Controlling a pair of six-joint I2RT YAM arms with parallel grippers.
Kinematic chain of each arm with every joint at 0, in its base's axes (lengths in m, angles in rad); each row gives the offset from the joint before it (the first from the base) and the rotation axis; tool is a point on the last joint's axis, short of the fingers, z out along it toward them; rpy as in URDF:
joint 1: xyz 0 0 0.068 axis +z
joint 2: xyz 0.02 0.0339 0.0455 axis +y
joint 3: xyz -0.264 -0.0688 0 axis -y
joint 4: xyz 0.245 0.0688 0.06 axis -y
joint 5: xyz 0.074 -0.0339 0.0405 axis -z
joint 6: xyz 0.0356 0 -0.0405 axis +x
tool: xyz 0 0 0 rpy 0 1.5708 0
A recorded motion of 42 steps. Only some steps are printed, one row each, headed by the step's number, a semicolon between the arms.
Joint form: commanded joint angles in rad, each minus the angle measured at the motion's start. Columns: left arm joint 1, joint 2, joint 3, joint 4, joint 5, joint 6; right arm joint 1, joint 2, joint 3, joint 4, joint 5, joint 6.
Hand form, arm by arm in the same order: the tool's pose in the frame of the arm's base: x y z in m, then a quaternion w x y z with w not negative. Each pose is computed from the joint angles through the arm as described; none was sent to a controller.
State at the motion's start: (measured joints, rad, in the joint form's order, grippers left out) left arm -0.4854 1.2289 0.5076 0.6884 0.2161 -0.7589; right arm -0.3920 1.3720 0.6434 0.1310 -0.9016 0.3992
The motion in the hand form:
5: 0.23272 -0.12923 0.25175 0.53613 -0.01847 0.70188 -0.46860; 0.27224 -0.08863 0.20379 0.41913 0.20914 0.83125 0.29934
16: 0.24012 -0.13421 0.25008 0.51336 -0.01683 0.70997 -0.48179; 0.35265 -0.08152 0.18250 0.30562 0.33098 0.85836 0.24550
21: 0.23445 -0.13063 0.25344 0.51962 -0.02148 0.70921 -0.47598; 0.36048 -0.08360 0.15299 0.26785 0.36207 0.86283 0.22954
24: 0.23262 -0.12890 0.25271 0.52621 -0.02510 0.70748 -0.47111; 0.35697 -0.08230 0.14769 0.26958 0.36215 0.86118 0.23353
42: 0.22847 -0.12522 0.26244 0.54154 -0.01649 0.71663 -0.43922; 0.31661 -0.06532 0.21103 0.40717 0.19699 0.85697 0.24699
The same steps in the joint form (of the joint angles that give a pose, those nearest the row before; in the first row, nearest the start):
5: 0.0068 -0.0009 0.0204 0.0260 -0.0027 0.0113; 0.0012 0.0311 0.0709 -0.0771 0.2441 0.0444
16: 0.0081 0.0410 0.0506 0.0144 0.0366 -0.0162; 0.1263 0.3694 0.4031 -0.2885 0.4989 0.2241
21: 0.0078 0.0010 0.0392 -0.0124 0.0176 -0.0113; 0.1296 0.4646 0.4164 -0.2890 0.5352 0.2549
24: 0.0083 -0.0086 0.0280 -0.0060 0.0015 -0.0063; 0.1300 0.4623 0.3863 -0.2545 0.5291 0.2603
42: 0.0087 -0.0625 0.0508 -0.1085 -0.0344 0.0595; 0.1385 0.1548 0.2296 -0.1373 0.4305 0.0332

